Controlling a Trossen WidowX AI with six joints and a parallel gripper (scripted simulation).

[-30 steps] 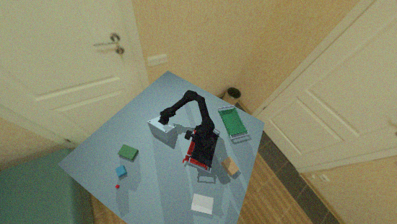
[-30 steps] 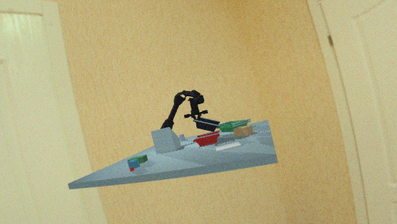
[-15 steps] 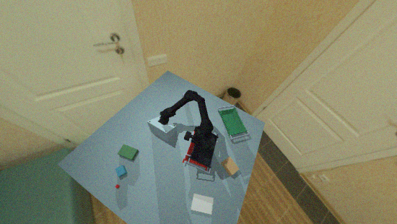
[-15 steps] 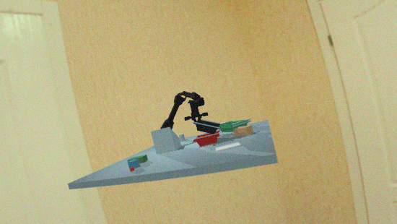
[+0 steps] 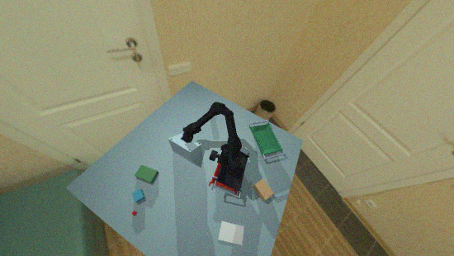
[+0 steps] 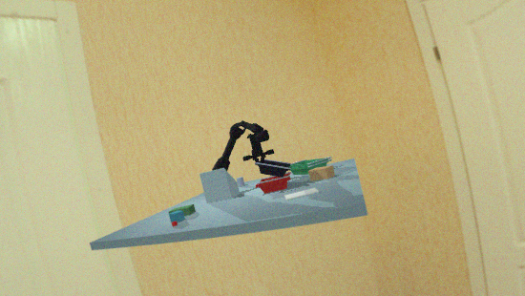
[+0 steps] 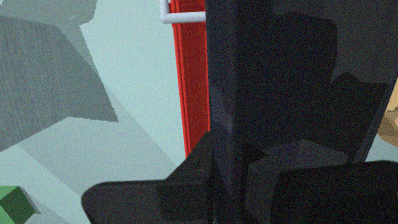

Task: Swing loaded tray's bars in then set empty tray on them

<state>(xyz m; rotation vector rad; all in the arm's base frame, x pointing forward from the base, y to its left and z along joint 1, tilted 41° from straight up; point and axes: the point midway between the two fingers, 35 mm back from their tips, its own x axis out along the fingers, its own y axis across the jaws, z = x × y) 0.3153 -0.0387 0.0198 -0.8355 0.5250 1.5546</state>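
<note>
Right now my gripper tip is 8 cm short of the black tray and 2 cm to the right of it. Round my gripper tip: green block: 41 cm behind, 30 cm to the right, 11 cm below; then white plate: 26 cm ahead, 31 cm to the right, 13 cm below; then tan block: 34 cm ahead, 2 cm to the left, 10 cm below.
</note>
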